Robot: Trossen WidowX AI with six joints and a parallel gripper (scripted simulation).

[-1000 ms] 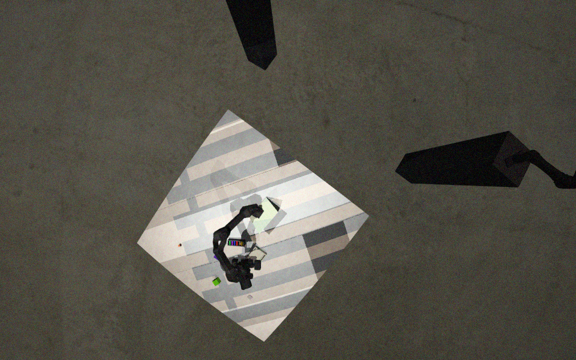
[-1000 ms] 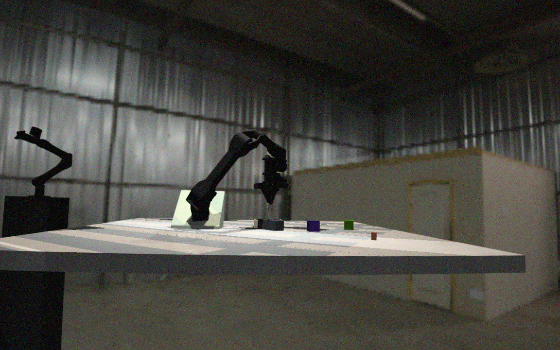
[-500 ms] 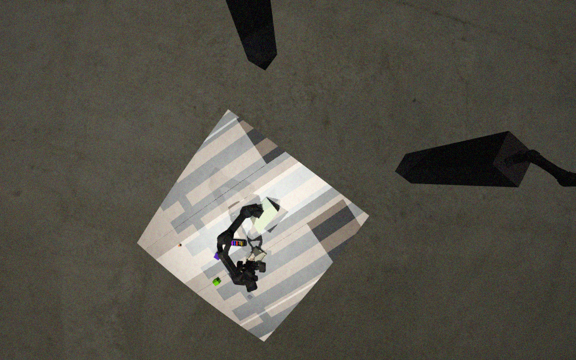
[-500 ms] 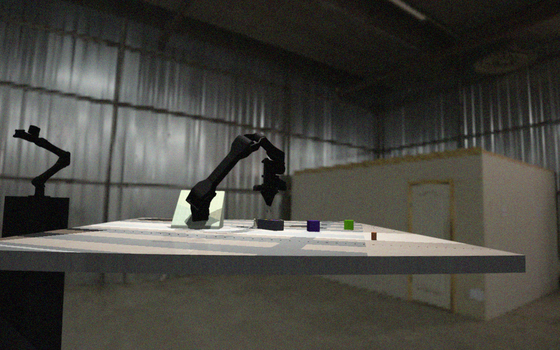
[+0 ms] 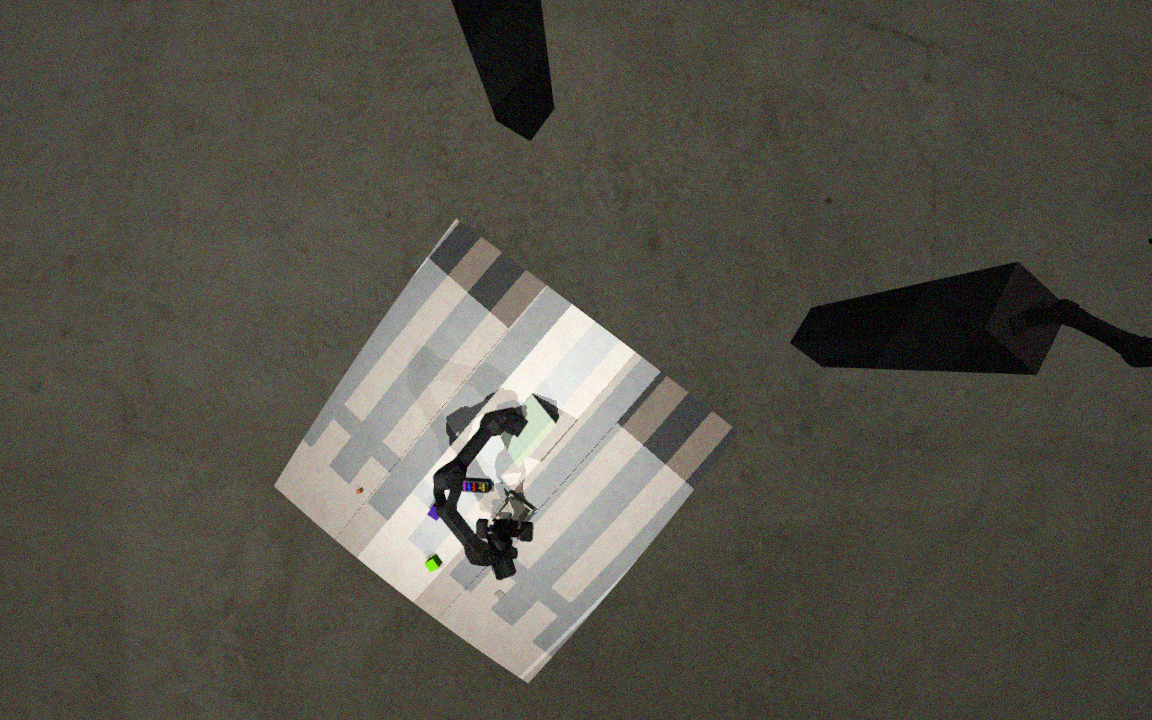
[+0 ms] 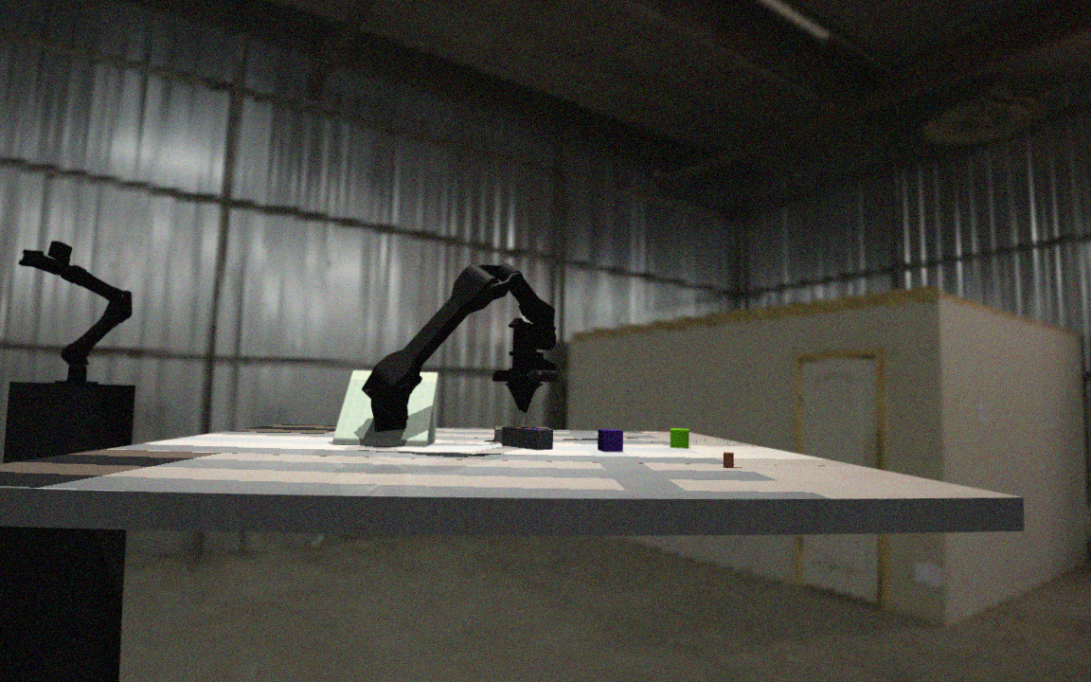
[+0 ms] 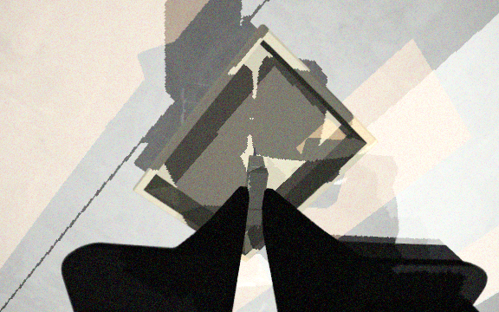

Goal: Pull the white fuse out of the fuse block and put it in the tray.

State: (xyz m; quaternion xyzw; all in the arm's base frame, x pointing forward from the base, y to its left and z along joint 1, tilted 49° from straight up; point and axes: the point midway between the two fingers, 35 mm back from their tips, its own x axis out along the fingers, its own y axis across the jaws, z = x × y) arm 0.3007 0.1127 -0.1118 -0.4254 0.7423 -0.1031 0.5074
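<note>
Now: gripper tip 1 cm above the white fuse. Also, from my gripper tip: cream tray (7 cm below); then yellow fuse (14 cm to the right, 4 cm below, 3 cm behind); then red fuse (17 cm to the right, 4 cm below, 2 cm behind).
</note>
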